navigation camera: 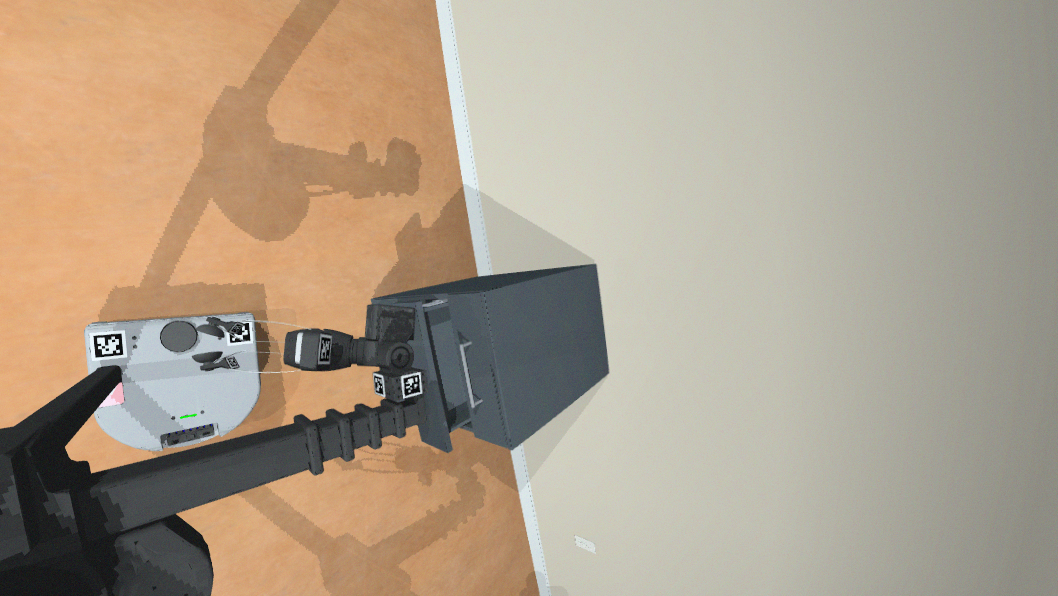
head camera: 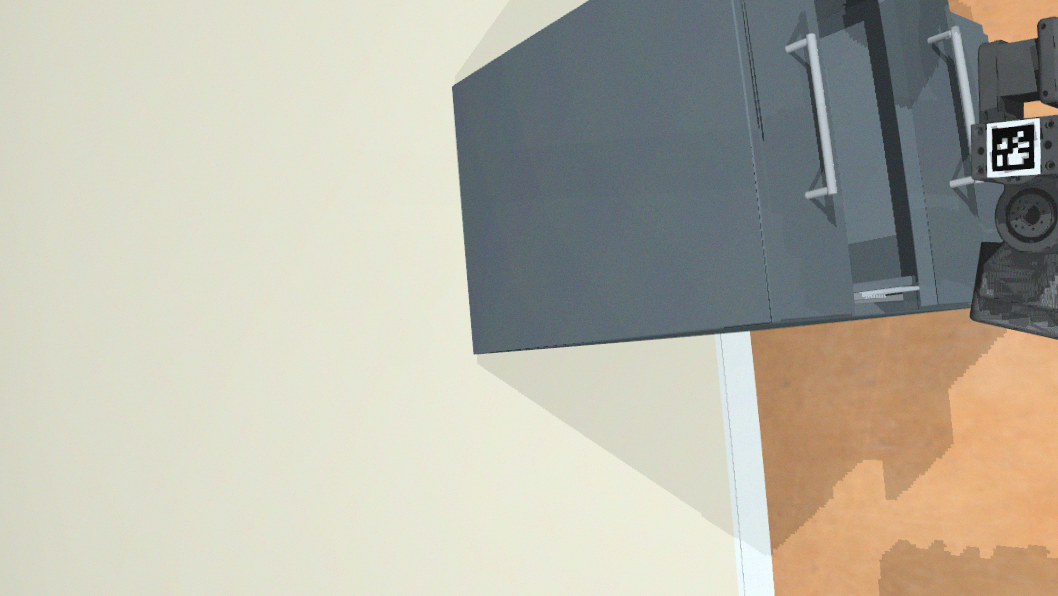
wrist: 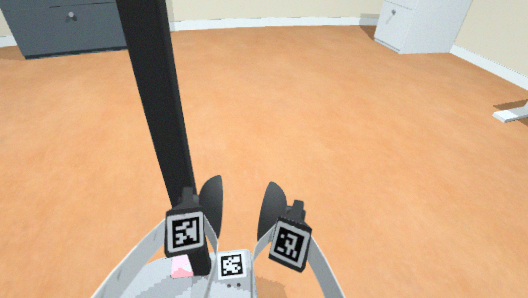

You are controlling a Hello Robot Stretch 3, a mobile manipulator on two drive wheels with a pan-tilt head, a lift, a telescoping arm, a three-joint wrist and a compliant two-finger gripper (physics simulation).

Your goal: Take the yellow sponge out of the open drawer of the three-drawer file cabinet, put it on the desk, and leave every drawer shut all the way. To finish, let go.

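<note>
The dark blue-grey file cabinet (head camera: 592, 207) (navigation camera: 547, 333) stands against the wall. Below its upper handle, one drawer (head camera: 922, 259) (navigation camera: 438, 422) stands open. Part of its inside shows in the head view, and no yellow sponge is visible there; the rest is hidden. My gripper (navigation camera: 208, 345) (wrist: 243, 198) is open, its two dark fingertips apart with nothing between them. It points back over my base, away from the cabinet. My wrist (navigation camera: 399, 355) overlaps the open drawer's front in the navigation view; I cannot tell whether they touch. The desk top does not show.
My extended arm (navigation camera: 222, 459) reaches toward the cabinet. My mast (wrist: 155, 90) rises beside the fingers. In the wrist view, a white cabinet (wrist: 430, 25) stands at the back right, another dark cabinet (wrist: 95, 32) at the back left, and a white foot (wrist: 512, 114) at the right edge.
</note>
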